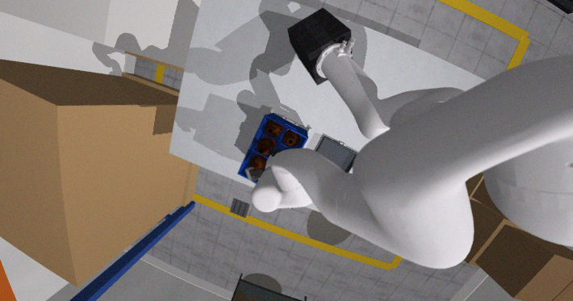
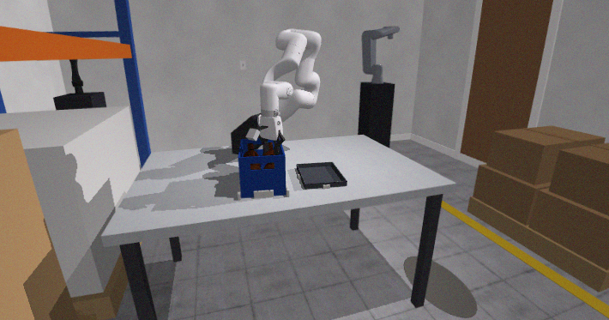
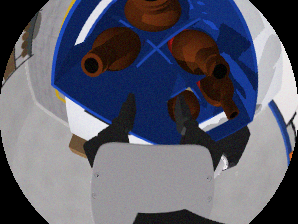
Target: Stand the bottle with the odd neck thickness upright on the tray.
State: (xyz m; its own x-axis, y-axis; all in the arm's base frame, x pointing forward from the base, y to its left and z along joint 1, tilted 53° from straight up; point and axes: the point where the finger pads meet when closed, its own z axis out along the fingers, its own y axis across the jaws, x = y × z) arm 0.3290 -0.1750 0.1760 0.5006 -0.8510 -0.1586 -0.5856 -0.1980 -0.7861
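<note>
Right now the blue crate is 70 mm below my hand and 40 mm to the right of it. The rest, counted from my hand: dark tray 230 mm to the left, 150 mm below, 10 mm behind; then glass bottle 100 mm behind, 80 mm to the right, 70 mm below.
</note>
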